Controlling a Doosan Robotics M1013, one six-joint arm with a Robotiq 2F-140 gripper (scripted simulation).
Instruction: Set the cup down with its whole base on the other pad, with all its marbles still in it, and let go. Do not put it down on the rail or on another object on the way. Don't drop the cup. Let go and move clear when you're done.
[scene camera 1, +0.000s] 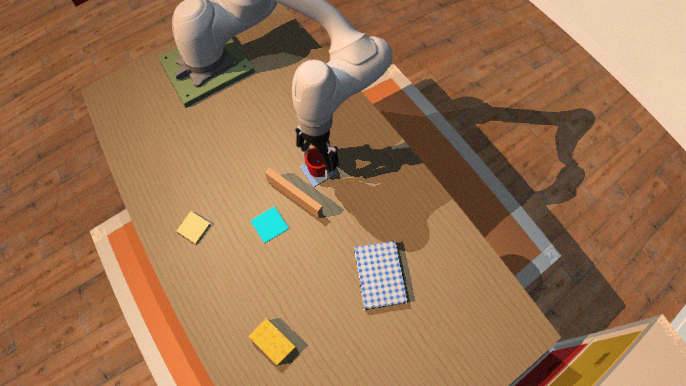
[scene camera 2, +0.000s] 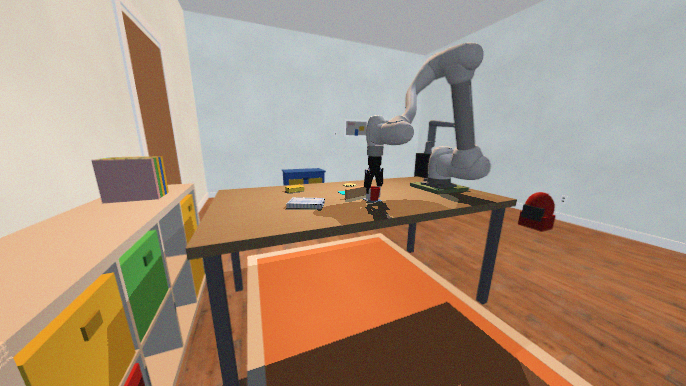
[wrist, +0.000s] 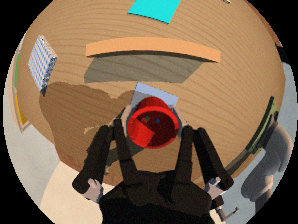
Labels:
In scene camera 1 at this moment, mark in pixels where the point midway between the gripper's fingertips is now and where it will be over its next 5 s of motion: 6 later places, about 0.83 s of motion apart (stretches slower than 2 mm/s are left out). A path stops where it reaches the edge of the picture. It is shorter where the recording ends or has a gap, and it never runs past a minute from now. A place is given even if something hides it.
The gripper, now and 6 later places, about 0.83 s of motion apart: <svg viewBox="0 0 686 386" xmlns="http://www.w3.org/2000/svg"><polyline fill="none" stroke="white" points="317,167 317,161 317,154 310,162 290,185 269,208 265,213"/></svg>

